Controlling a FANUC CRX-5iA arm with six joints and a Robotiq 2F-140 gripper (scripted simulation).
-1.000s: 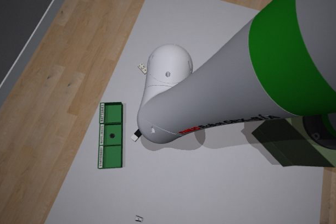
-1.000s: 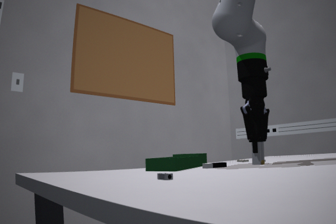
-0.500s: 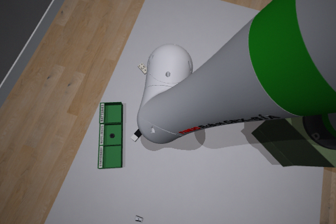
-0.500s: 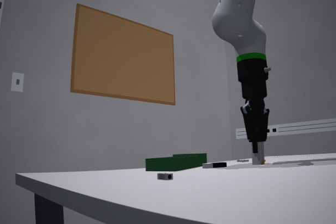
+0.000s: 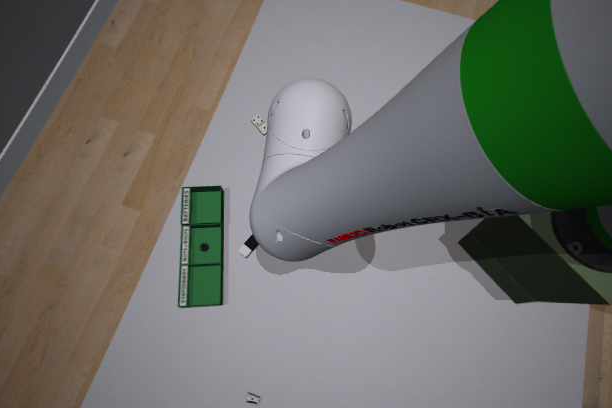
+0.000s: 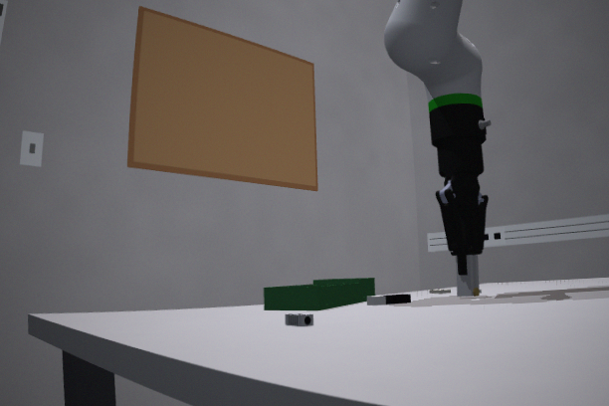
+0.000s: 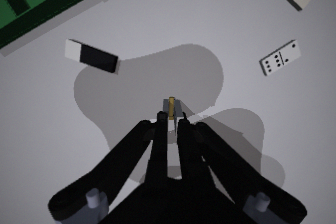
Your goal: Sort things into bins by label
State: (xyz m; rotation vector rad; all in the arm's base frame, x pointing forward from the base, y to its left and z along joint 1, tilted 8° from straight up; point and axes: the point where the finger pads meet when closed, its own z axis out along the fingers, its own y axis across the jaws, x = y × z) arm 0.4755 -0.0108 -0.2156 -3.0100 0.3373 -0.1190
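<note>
Now: hand 19 cm short of the black nut, 12 cm to the right of it and 3 cm above it. Also, from my hand: brass bolt (3 cm below, 1 cm behind); then grey sharpener (40 cm to the left, 3 cm below, 3 cm ahead); then black-and-white eraser (10 cm to the left, 10 cm ahead, 3 cm below).
</note>
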